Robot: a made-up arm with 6 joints.
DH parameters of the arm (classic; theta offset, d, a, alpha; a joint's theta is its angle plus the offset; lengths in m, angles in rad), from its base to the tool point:
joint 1: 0 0.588 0 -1.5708
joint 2: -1.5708 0 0.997 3.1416
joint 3: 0 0 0 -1.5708
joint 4: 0 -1.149 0 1.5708
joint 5: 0 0.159 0 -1.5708
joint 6: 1.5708 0 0 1.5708
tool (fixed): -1.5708 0 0 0
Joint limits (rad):
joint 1: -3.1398..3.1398
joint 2: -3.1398..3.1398
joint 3: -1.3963..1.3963
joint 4: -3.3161..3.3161
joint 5: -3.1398..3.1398
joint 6: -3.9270..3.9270
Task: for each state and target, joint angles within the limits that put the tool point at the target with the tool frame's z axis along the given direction. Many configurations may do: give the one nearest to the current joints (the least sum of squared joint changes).
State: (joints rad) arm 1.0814 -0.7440 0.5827 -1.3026 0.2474 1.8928
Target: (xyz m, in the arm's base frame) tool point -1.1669 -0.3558 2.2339 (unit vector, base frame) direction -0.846 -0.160 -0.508
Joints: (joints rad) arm 0.2701 -0.9814 1.0679 -1.3709 0.4125 1.4310
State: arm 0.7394 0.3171 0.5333 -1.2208 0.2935 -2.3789
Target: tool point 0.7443 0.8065 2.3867 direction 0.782 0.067 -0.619
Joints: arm 0.9574 0.3214 1.2138 -0.4321 -0.3458 -2.0796
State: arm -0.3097 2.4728 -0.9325 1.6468 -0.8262 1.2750
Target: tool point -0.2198 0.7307 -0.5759 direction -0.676 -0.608 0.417
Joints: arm -1.1280 2.7564 -0.2716 2.3746 -0.7503 2.0350
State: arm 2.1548 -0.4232 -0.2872 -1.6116 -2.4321 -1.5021
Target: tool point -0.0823 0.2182 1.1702 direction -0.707 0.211 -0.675
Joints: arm 1.8592 -1.1572 -0.8633 -1.6768 -2.7986 -0.9685
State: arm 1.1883 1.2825 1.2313 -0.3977 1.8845 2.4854
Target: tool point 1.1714 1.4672 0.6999 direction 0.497 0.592 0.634
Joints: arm 0.9563 0.9582 0.6458 -0.7967 2.4374 2.5525
